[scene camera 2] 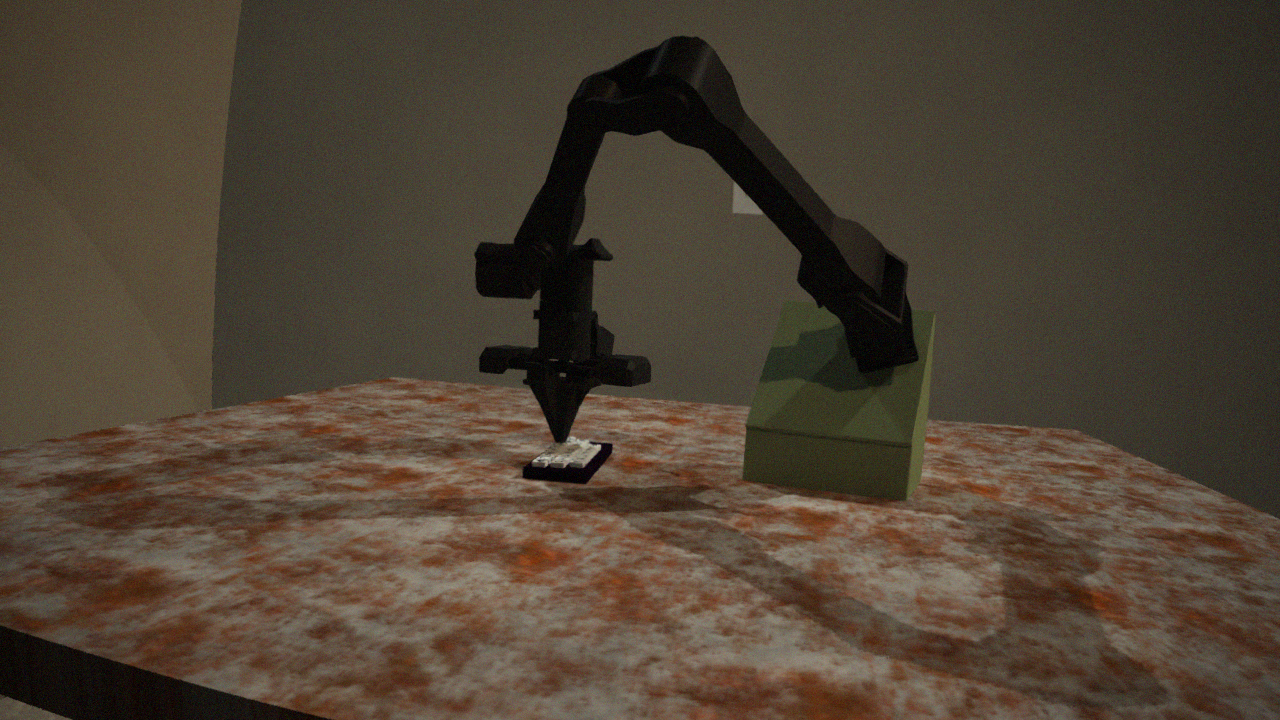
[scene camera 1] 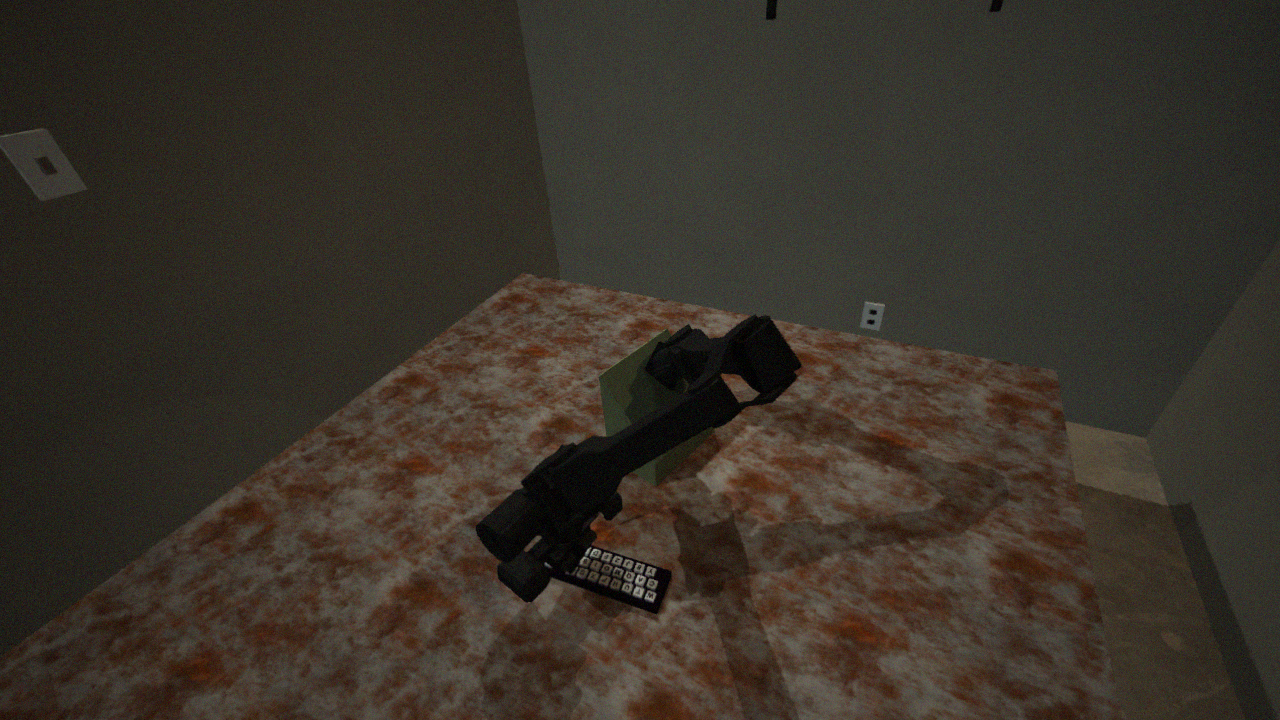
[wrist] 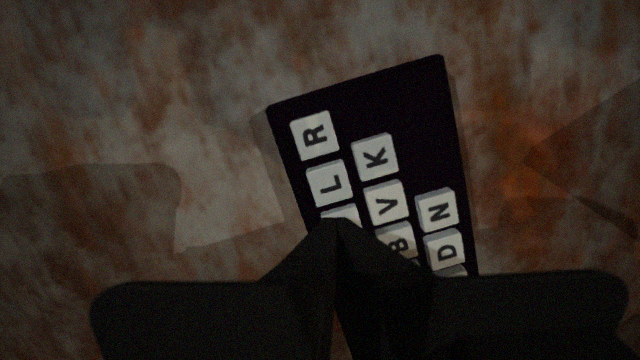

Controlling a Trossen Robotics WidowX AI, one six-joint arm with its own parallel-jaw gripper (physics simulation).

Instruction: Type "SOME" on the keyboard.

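Places are measured from the arm's base along level axes (x ahead, y left, z up), in centimetres.
Pixels of known places: gripper, between the fingertips: (scene camera 2: 560, 442) (scene camera 1: 570, 570) (wrist: 334, 229); arm's base, origin of its link: (scene camera 2: 882, 344) (scene camera 1: 665, 366).
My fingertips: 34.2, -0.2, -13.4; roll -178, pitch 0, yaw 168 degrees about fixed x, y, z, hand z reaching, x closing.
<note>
For each thing: its top centre in the pictures, then the offset to it from my fingertips, as dx, dy, dz. Level surfaces: height alone.
- small black keyboard, centre of its top: (wrist: 412, 308) (scene camera 2: 572, 449) (scene camera 1: 603, 567) -2.4, +4.3, +0.1
- R key, centre of its top: (wrist: 314, 136) -0.1, -3.5, +0.1
- L key, centre of its top: (wrist: 329, 185) -0.2, -1.7, +0.1
- K key, centre of its top: (wrist: 376, 158) -1.9, -2.3, +0.1
- V key, centre of its top: (wrist: 387, 205) -2.0, -0.5, +0.1
- N key, centre of its top: (wrist: 439, 212) -3.9, +0.2, +0.1
- D key, centre of its top: (wrist: 446, 252) (scene camera 1: 595, 553) -4.0, +2.0, +0.1
- white table, height of its surface: dz -1.5
A small black keyboard (scene camera 1: 660, 594) (scene camera 2: 556, 476) (wrist: 410, 95) with white letter keys lies flat on the table. In the wrist view the R key (wrist: 314, 135), L key (wrist: 329, 183), K key (wrist: 375, 157), V key (wrist: 386, 202), N key (wrist: 438, 209) and D key (wrist: 446, 250) show, and a B key is partly covered. My gripper (scene camera 2: 561, 438) (wrist: 334, 229) is shut and empty, pointing down at the keyboard. Its tips cover part of the key beside L, whose letter is hidden. Whether the tips touch that key I cannot tell. The gripper hides the keyboard's other end in the wrist view.
The arm rises from a green wedge-shaped block (scene camera 1: 626, 394) (scene camera 2: 827, 461) on the mottled orange and white table (scene camera 1: 402, 537) (scene camera 2: 447, 582). Walls stand behind the table. A white outlet (scene camera 1: 872, 315) is on the back wall and a switch plate (scene camera 1: 44, 163) on the left wall.
</note>
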